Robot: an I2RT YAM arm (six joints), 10 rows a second.
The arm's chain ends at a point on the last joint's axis. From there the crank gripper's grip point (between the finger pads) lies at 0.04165 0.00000 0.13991 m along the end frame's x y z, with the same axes.
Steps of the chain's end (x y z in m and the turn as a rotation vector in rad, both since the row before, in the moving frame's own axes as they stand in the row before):
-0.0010 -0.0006 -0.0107 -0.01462 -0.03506 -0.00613
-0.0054 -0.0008 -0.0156 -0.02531 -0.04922 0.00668
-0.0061 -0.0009 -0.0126 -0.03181 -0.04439 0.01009
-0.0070 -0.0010 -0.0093 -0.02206 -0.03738 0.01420
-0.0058 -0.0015 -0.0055 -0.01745 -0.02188 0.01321
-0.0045 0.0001 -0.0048 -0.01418 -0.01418 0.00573
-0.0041 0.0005 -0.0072 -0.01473 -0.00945 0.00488
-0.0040 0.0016 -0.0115 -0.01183 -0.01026 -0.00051
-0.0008 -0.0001 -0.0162 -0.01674 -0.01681 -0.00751
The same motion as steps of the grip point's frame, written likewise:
-0.0059 0.0012 -0.0093 -0.01462 -0.03506 -0.00613
-0.0123 0.0030 -0.0138 -0.02531 -0.04922 0.00668
-0.0124 0.0040 -0.0110 -0.03181 -0.04439 0.01009
-0.0123 0.0027 -0.0079 -0.02206 -0.03738 0.01420
-0.0089 0.0015 -0.0046 -0.01745 -0.02188 0.01321
-0.0065 0.0023 -0.0042 -0.01418 -0.01418 0.00573
-0.0054 0.0028 -0.0068 -0.01473 -0.00945 0.00488
-0.0054 0.0032 -0.0111 -0.01183 -0.01026 -0.00051
-0.0031 0.0019 -0.0155 -0.01674 -0.01681 -0.00751

